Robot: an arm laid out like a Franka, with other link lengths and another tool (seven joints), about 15 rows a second.
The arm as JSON. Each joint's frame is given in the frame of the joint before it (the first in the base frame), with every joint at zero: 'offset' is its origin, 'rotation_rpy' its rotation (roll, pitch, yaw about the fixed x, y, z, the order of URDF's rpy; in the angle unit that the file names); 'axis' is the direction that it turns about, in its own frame. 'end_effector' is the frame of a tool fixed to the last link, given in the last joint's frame.
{
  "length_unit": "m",
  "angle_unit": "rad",
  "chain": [
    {
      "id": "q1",
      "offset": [
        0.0,
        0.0,
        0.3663
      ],
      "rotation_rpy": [
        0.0,
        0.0,
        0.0
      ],
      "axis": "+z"
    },
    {
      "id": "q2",
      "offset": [
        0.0,
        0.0,
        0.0
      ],
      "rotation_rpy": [
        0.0,
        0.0,
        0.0
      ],
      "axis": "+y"
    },
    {
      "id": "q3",
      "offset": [
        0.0,
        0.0,
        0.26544
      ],
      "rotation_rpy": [
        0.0,
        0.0,
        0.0
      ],
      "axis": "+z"
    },
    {
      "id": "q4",
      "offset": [
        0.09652,
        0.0,
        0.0
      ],
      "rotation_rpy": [
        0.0,
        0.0,
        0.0
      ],
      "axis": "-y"
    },
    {
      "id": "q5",
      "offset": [
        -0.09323,
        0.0,
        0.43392
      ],
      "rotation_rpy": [
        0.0,
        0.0,
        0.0
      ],
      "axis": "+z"
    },
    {
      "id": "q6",
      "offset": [
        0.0,
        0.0,
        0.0
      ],
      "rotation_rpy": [
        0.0,
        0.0,
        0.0
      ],
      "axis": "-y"
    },
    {
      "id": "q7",
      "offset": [
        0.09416,
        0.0,
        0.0
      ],
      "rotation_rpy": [
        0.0,
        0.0,
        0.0
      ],
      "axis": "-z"
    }
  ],
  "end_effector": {
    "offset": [
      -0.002,
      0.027,
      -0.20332
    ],
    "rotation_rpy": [
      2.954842,
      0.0,
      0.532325
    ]
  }
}
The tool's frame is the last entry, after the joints.
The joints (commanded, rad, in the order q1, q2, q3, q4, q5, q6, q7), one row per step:
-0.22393, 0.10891, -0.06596, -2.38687, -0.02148, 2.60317, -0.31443
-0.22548, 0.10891, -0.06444, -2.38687, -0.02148, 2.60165, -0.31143
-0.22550, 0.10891, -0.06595, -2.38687, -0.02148, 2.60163, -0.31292
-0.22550, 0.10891, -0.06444, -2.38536, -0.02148, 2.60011, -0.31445
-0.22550, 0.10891, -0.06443, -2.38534, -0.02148, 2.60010, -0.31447
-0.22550, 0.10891, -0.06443, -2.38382, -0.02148, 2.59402, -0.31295
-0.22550, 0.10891, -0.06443, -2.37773, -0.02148, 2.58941, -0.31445
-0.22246, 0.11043, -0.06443, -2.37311, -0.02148, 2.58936, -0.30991
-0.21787, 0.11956, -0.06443, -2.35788, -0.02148, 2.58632, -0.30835
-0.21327, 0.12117, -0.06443, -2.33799, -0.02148, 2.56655, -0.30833
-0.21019, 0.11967, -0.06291, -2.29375, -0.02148, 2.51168, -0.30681
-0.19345, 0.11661, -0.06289, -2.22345, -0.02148, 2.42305, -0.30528
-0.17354, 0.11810, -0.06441, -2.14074, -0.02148, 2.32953, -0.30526
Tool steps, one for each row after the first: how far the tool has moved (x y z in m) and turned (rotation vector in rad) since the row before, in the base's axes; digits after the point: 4 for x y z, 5 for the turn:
-0.0002, 0.0001, -0.0002, 0.00086, 0.00128, -0.00305
-0.0003, -0.0009, 0.0000, -0.00030, 0.00013, -0.00004
0.0006, 0.0007, 0.0005, -0.00001, 0.00005, 0.00300
0.0000, 0.0000, 0.0000, 0.00000, -0.00001, 0.00003
-0.0004, 0.0001, 0.0000, 0.00134, 0.00433, -0.00162
0.0019, -0.0006, 0.0022, -0.00064, -0.00133, 0.00144
0.0023, 0.0012, 0.0012, -0.00053, -0.00311, -0.00144
0.0051, 0.0012, 0.0012, -0.00132, -0.00285, 0.00309
0.0057, 0.0011, 0.0059, -0.00001, 0.00154, 0.00432
0.0105, -0.0002, 0.0153, 0.00202, 0.00888, 0.00223
0.0162, 0.0058, 0.0258, 0.00297, 0.01496, 0.01378
0.0176, 0.0069, 0.0299, 0.00143, 0.01227, 0.01680

